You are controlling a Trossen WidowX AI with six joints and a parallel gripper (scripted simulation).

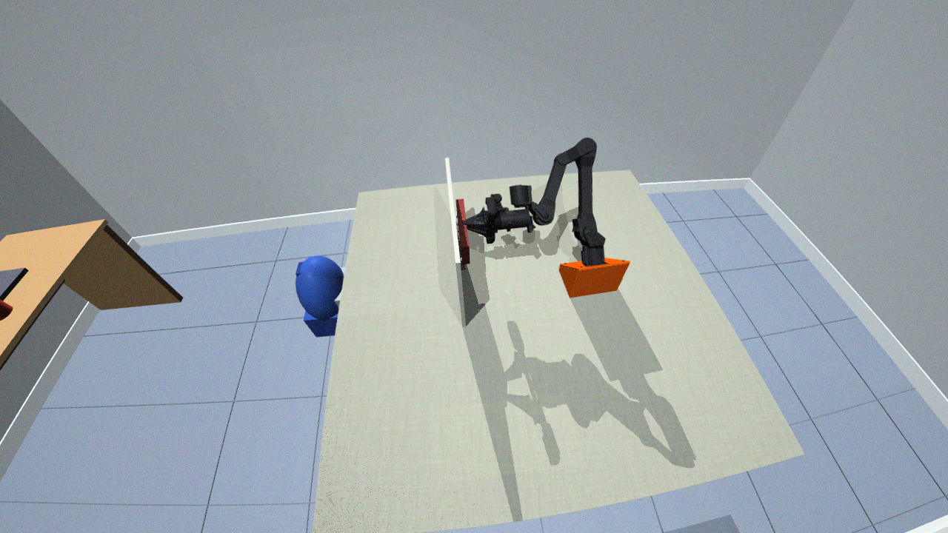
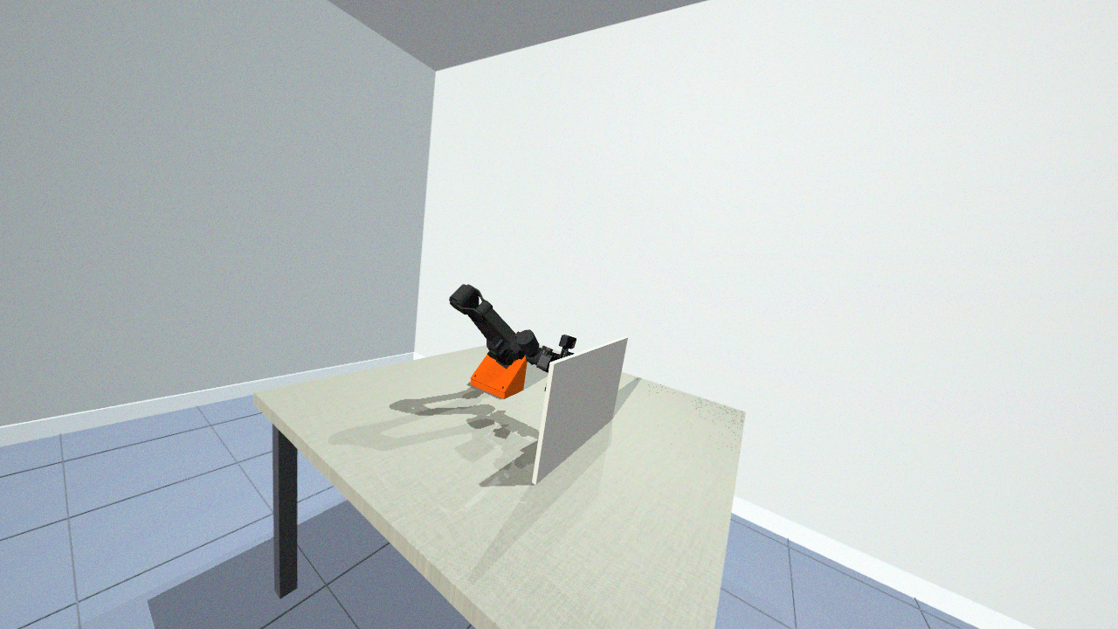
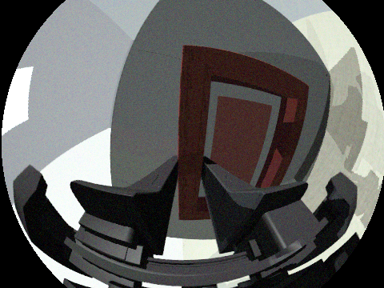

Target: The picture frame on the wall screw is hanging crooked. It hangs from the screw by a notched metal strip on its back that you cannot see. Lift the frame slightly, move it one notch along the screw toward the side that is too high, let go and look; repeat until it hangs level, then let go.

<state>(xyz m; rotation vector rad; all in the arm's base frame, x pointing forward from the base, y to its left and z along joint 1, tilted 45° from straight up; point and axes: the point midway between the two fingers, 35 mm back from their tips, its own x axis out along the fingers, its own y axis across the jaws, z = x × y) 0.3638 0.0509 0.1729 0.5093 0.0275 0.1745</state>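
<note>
Now: gripper tip 10 mm short of the dark red picture frame, 20 mm to the left of it and 50 mm above it. From my gripper tip the other things lie so: white wall panel 20 mm ahead, 60 mm below.
</note>
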